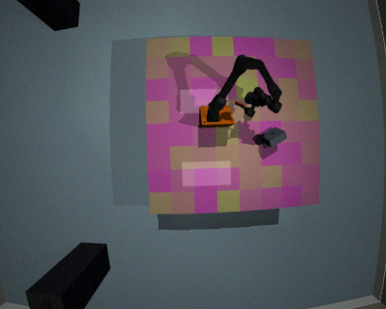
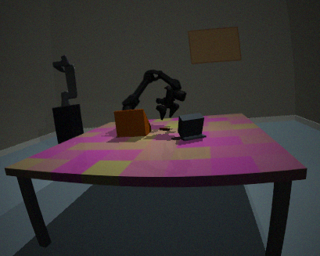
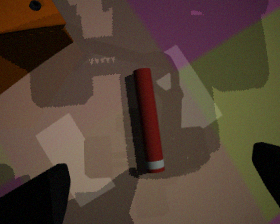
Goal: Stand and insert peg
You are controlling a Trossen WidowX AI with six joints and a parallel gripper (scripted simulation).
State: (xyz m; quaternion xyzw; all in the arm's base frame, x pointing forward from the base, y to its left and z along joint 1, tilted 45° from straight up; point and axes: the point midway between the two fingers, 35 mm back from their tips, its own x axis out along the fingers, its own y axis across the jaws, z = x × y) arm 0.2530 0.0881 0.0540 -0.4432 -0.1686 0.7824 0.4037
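Right now my gripper tip is 7 cm above the peg. Round my gripper tip: grey sloped panel: 23 cm to the right, 18 cm ahead, 1 cm below.
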